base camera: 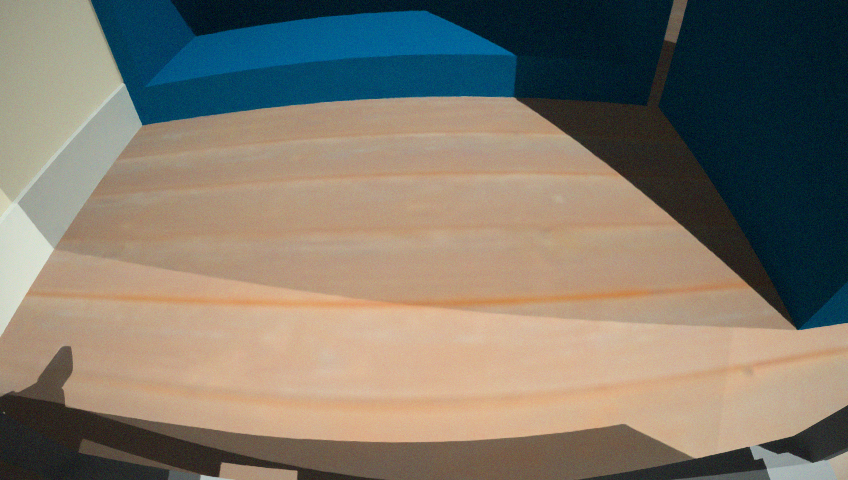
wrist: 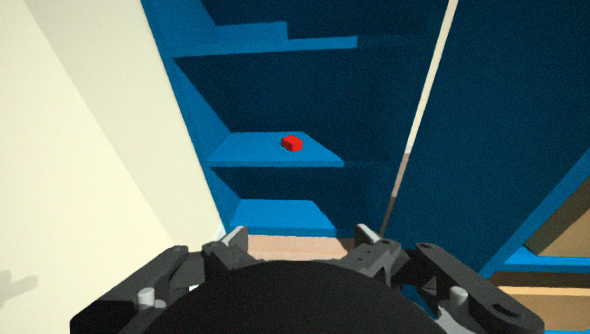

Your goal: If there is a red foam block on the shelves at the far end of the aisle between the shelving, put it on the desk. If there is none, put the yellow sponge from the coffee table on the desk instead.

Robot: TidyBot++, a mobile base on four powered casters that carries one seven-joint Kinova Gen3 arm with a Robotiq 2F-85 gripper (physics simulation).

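Places are measured from the arm's base along level axes (x ahead, y left, z up), in centimetres.
Pixels of known places: gripper, fingertip midpoint: (wrist: 300, 237).
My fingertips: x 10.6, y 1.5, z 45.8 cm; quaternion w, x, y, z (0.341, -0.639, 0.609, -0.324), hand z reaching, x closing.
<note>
Behind a point stands the place of what it marks.
A small red foam block (wrist: 292, 143) @(x 82.6, y 9.2, z 18.2 cm) lies on a middle board of the blue shelves (wrist: 275, 164) @(x 74.2, y 16.7, z 11.8 cm) at the far end, in the wrist view. It sits a little back from the board's front edge, on the lit part. My gripper (wrist: 300, 237) @(x 10.6, y 1.5, z 45.9 cm) is open, its two fingertips wide apart, with no object between them. The block is well beyond the fingertips, apart from them. In the base camera view the lowest board of the blue shelves (base camera: 333, 80) @(x 74.2, y 14.3, z -35.7 cm) shows. The desk, the coffee table and the yellow sponge do not show in these views.
A pale wall (base camera: 53, 77) @(x 61.2, y 54.4, z -21.9 cm) (wrist: 100, 125) @(x 43.8, y 54.4, z 43.4 cm) with a light baseboard (base camera: 77, 154) @(x 56.8, y 53.1, z -33.2 cm) runs along the left. A dark blue shelving side panel (base camera: 767, 148) @(x 46.6, y -40.8, z -28.7 cm) (wrist: 505, 110) @(x 43.8, y -40.8, z 45.0 cm) stands on the right, with a narrow gap between it and the far shelves. Brown boxes (wrist: 565, 225) @(x 30.8, y -53.8, z 24.2 cm) stand on shelving at the right edge.
</note>
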